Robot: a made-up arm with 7 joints. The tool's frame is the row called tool.
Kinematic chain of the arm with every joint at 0, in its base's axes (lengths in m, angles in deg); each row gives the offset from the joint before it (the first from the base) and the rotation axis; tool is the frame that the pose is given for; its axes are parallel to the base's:
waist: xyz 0 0 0.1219 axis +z
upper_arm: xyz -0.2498 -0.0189 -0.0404 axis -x
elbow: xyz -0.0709 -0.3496 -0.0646 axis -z
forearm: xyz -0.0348 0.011 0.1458 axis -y
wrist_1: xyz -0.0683 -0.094 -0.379 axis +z
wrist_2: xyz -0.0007 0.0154 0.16 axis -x
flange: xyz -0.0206 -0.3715 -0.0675 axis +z
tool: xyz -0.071 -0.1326 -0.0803
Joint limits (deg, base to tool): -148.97..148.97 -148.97..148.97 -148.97..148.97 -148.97..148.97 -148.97..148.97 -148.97..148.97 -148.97..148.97
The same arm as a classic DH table. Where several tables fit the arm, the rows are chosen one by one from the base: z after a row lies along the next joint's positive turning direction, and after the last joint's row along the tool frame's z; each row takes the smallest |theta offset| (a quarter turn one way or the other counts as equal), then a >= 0, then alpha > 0; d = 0 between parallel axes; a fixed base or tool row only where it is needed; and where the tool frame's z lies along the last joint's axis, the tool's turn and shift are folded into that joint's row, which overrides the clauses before.
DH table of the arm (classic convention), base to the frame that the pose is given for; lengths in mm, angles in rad. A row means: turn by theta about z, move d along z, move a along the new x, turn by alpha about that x. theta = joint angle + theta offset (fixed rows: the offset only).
waist: d 81.5, theta_offset -1.5708, a 18.9, alpha 1.5708
upper_arm: d 320.7, theta_offset 0, a 349.6, alpha 1.5708
elbow: d -81.2, theta_offset 1.5708, a 34.8, alpha 1.5708
forearm: d 83, theta_offset 0, a 68.3, alpha 1.5708
wrist_1: d -219, theta_offset -1.5708, a 15.4, alpha -1.5708
wrist_2: d 21.3, theta_offset 0, a -371.5, alpha 1.5708
flange: d 0, theta_offset -0.4916, a -150.4, alpha 0
tool (fixed): d -147.8, theta_offset -1.0792, a 0, alpha 0
Joint limits (rad, base to tool): -2.6..2.6 -2.6..2.6 -2.6..2.6 -2.6..2.6 -2.6..2.6 -2.6..2.6 -2.6..2.6

